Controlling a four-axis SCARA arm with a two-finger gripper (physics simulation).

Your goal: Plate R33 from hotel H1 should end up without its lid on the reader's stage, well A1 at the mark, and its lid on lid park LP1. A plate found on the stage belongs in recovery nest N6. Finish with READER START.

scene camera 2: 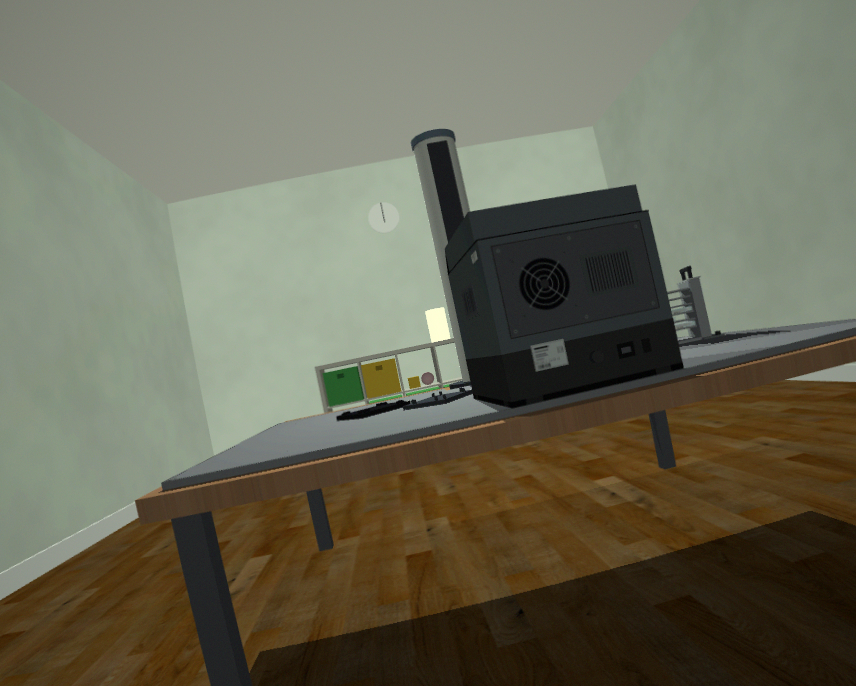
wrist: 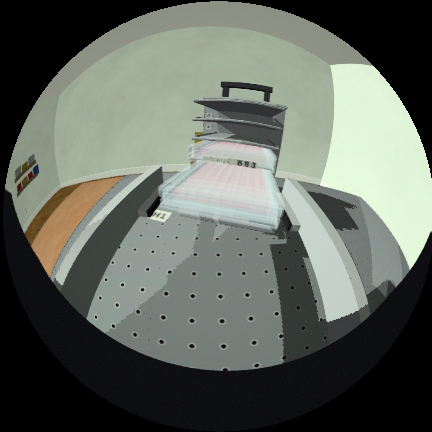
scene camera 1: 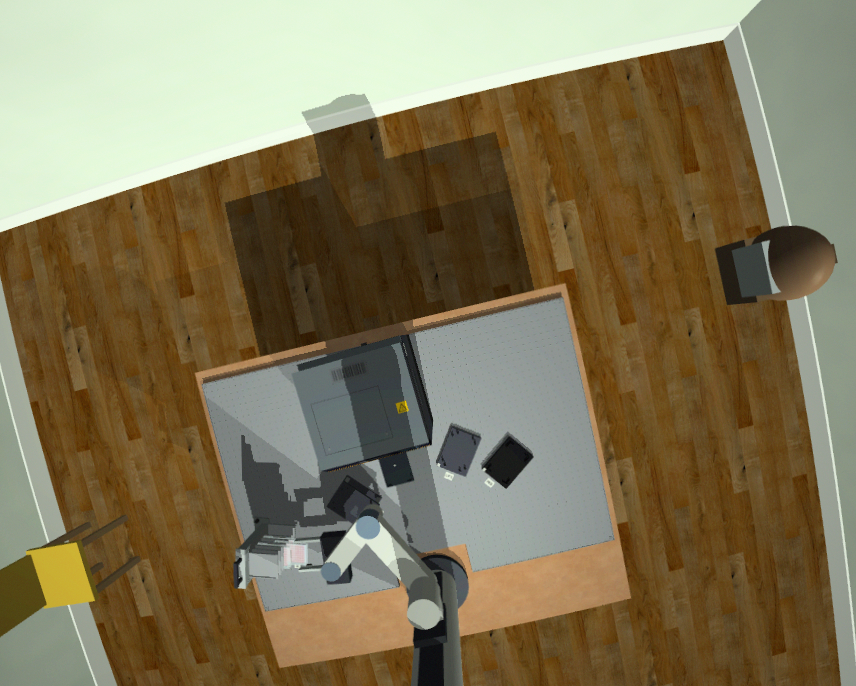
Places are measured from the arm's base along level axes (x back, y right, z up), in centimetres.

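Pixels of known places: gripper, fingertip midpoint: (wrist: 222,178) (scene camera 1: 297,555).
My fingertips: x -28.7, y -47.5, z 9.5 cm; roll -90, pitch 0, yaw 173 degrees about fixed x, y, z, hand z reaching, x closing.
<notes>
Behind a point stands the place of what it marks.
In the wrist view a clear plate with pink wells (wrist: 220,187) @[x -28.4, y -45.1, z 9.8 cm] sits low at the hotel (wrist: 286,125) @[x -39.5, y -60.0, z 16.0 cm], by the H1 label (wrist: 160,215) @[x -20.5, y -53.1, z 1.3 cm]. My gripper (wrist: 222,178) @[x -28.7, y -47.5, z 9.5 cm] (scene camera 1: 302,558) @[x -28.7, y -47.5, z 9.5 cm] is shut on this plate, one finger at each side; its own label does not show. Another pink plate (wrist: 235,150) @[x -29.8, y -49.4, z 11.6 cm] lies above and behind it, its label hard to read. The hotel (scene camera 1: 241,568) @[x -33.4, y -63.0, z 19.8 cm] (scene camera 2: 700,307) @[x -39.9, y -61.4, z 10.6 cm] stands at the table's left edge in scene camera 1. The reader (scene camera 1: 357,407) @[x -82.8, y -3.6, z 36.1 cm] (scene camera 2: 571,278) @[x -99.4, y -2.5, z 20.9 cm] has its dark stage (scene camera 1: 397,471) @[x -54.0, y -1.5, z 13.8 cm] out at the front; I make out no plate there.
A dark holder (scene camera 1: 348,494) @[x -46.9, y -23.0, z 7.3 cm] stands between the stage and the arm, and a black one (scene camera 1: 335,546) lies partly under the arm. A grey nest (scene camera 1: 458,450) @[x -52.6, y 20.7, z 2.2 cm] and a black nest (scene camera 1: 507,461) @[x -44.2, y 37.9, z 2.5 cm] lie right of the reader; their small tags are unreadable. The arm's column (scene camera 2: 437,185) @[x -7.7, y 3.0, z 69.7 cm] rises behind the reader.
</notes>
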